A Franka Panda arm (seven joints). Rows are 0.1 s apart.
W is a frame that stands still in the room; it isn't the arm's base.
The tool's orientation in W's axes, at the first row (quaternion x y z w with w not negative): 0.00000, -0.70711, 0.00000, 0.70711
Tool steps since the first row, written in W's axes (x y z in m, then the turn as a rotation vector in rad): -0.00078, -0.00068, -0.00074, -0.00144, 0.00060, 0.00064; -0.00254, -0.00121, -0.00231, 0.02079, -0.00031, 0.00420; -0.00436, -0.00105, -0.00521, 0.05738, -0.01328, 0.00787; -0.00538, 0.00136, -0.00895, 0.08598, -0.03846, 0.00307; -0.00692, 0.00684, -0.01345, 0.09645, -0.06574, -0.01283; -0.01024, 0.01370, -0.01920, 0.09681, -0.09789, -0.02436; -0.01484, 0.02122, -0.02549, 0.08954, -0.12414, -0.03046; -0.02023, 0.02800, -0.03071, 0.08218, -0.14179, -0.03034; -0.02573, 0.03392, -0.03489, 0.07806, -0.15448, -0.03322; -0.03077, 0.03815, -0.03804, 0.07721, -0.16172, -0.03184; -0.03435, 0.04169, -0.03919, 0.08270, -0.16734, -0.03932
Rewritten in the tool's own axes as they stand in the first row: -0.00074, -0.00068, 0.00078, 0.00064, 0.00060, 0.00144; -0.00231, -0.00121, 0.00254, 0.00420, -0.00031, -0.02079; -0.00521, -0.00105, 0.00436, 0.00787, -0.01328, -0.05738; -0.00895, 0.00136, 0.00538, 0.00307, -0.03846, -0.08598; -0.01345, 0.00684, 0.00692, -0.01283, -0.06574, -0.09645; -0.01920, 0.01370, 0.01024, -0.02436, -0.09789, -0.09681; -0.02549, 0.02122, 0.01484, -0.03046, -0.12414, -0.08954; -0.03071, 0.02800, 0.02023, -0.03034, -0.14179, -0.08218; -0.03489, 0.03392, 0.02573, -0.03322, -0.15448, -0.07806; -0.03804, 0.03815, 0.03077, -0.03184, -0.16172, -0.07721; -0.03919, 0.04169, 0.03435, -0.03932, -0.16734, -0.08270
